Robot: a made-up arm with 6 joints.
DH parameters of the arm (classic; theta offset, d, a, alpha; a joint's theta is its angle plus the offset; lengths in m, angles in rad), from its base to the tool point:
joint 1: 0 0.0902 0 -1.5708
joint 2: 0.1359 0 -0.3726 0
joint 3: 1.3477 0 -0.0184 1.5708
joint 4: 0 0.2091 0 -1.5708
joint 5: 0 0 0.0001 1.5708
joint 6: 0 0.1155 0 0
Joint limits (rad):
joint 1: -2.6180..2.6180
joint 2: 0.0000..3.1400
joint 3: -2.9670..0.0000
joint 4: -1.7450..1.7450
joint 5: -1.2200..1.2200
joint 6: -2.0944..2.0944
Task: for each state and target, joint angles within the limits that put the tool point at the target. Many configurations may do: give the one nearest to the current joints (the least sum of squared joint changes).
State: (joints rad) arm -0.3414 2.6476 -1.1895 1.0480 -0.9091 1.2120
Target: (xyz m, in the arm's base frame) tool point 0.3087 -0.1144 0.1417
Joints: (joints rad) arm -0.0851 2.0217 -0.5885 1.2200 -0.9433 1.2120
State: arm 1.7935 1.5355 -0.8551 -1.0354 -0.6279 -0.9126
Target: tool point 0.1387 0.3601 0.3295
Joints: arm 1.0889 1.6862 -1.0438 -0.9493 -0.4885 -0.9126
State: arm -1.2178 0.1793 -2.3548 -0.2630 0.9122 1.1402
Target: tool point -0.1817 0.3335 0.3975
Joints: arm -1.2582 0.0000 -1.7520 -0.7054 1.2200 1.1402
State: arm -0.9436 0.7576 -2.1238 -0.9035 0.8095 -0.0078
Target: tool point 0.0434 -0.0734 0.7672
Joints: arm -0.7659 1.3863 -2.5504 -0.9070 0.2527 -0.0078
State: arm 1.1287 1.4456 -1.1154 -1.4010 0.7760 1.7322
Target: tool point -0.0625 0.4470 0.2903
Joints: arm 1.8380 1.9038 -1.3399 -1.4362 0.5278 1.7322
